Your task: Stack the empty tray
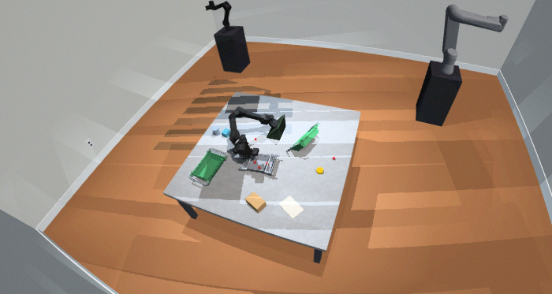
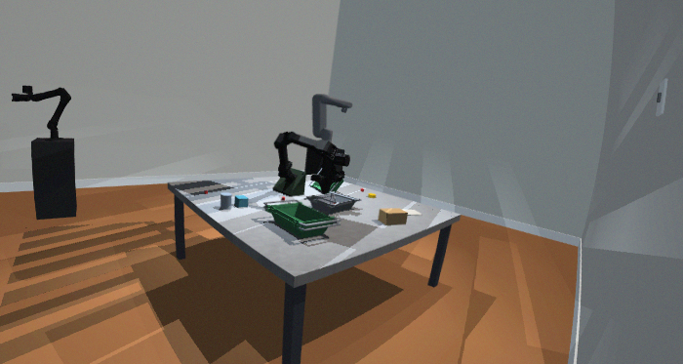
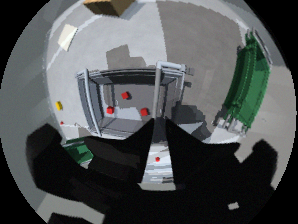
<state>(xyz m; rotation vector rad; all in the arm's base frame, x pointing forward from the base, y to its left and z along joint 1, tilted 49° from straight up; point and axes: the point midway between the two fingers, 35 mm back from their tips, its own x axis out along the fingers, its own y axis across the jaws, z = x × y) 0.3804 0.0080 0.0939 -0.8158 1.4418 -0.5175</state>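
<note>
Right now my gripper tip is 34 cm past the green tray, 32 cm to the right of it and 2 cm above it. From my gripper tip the other things lie so: blue cube: 36 cm to the right, 23 cm behind, 7 cm below; cream pad: 43 cm to the left, 23 cm ahead, 9 cm below; cardboard box: 29 cm ahead, 20 cm to the left, 6 cm below.
</note>
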